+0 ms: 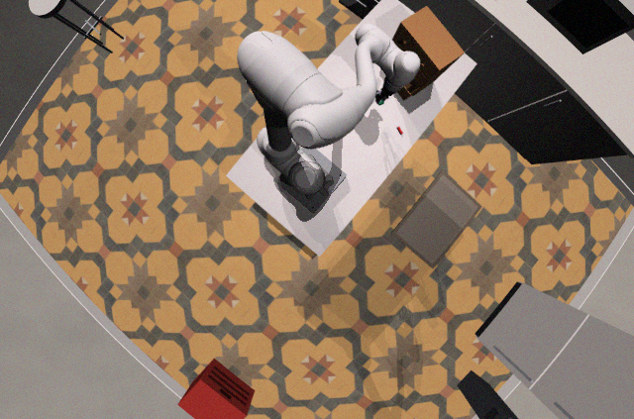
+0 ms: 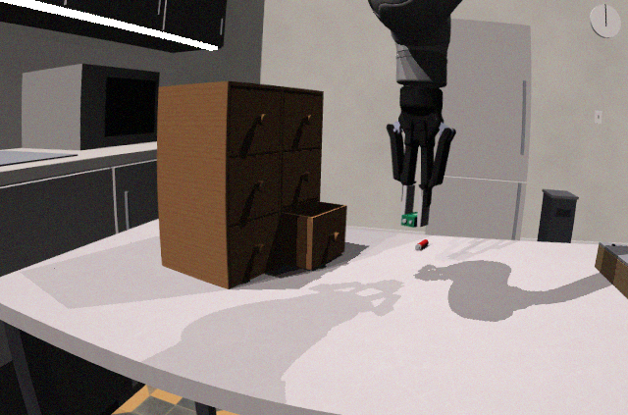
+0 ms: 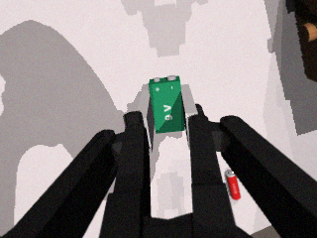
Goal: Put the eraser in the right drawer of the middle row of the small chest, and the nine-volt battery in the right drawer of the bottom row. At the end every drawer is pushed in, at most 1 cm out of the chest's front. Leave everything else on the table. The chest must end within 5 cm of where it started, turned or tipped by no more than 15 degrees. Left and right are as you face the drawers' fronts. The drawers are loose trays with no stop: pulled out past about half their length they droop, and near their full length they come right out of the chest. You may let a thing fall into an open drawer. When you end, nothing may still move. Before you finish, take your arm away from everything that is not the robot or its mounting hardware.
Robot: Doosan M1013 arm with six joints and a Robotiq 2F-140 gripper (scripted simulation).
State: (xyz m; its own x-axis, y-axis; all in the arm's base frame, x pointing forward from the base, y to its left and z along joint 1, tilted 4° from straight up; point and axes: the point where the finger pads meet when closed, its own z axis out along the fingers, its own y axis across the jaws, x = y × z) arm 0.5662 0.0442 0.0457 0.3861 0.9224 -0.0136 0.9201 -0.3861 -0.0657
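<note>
Now: hand 20 mm above the green nine-volt battery and 10 mm to the right of it. The rest, counted from my hand: red cylinder: 200 mm to the right, 130 mm below, 10 mm ahead; white eraser: 330 mm ahead, 20 mm to the right, 10 mm below.
</note>
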